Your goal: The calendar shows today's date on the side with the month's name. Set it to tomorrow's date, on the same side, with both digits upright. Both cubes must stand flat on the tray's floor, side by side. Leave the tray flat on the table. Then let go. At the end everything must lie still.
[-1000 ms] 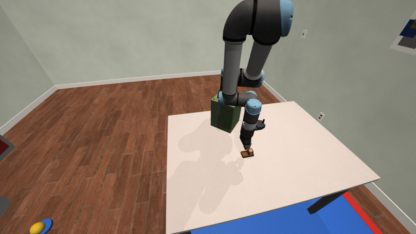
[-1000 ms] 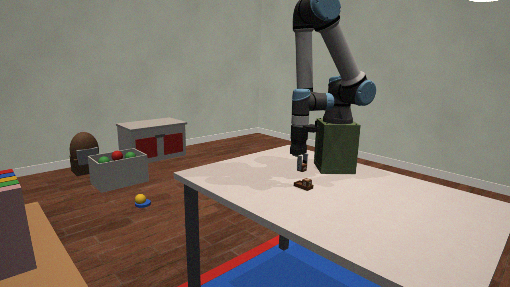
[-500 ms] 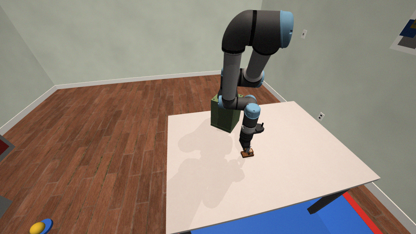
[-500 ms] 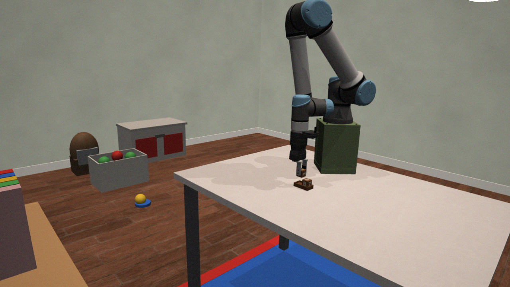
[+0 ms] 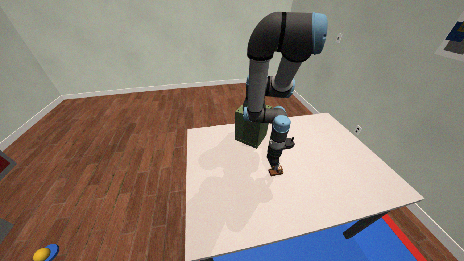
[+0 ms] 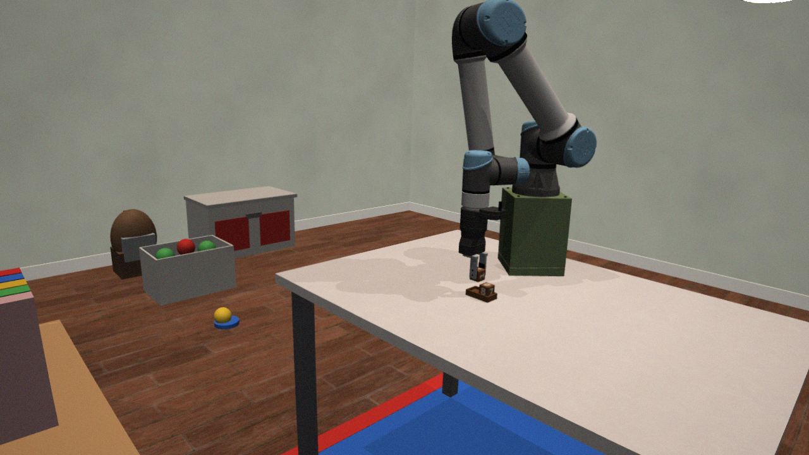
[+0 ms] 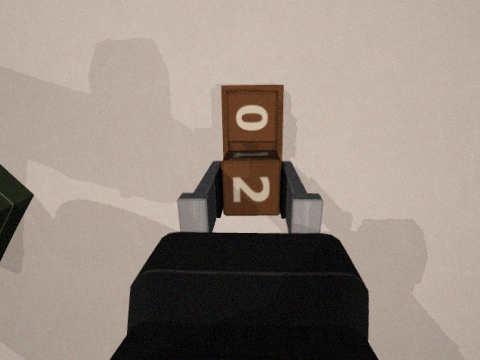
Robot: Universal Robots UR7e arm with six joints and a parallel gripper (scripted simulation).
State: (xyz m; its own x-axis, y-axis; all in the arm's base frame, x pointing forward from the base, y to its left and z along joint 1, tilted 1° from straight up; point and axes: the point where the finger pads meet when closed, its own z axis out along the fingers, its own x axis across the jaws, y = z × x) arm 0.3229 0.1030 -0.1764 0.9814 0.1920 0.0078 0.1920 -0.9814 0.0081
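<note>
Now: the brown cube 1 cm below my hand.
</note>
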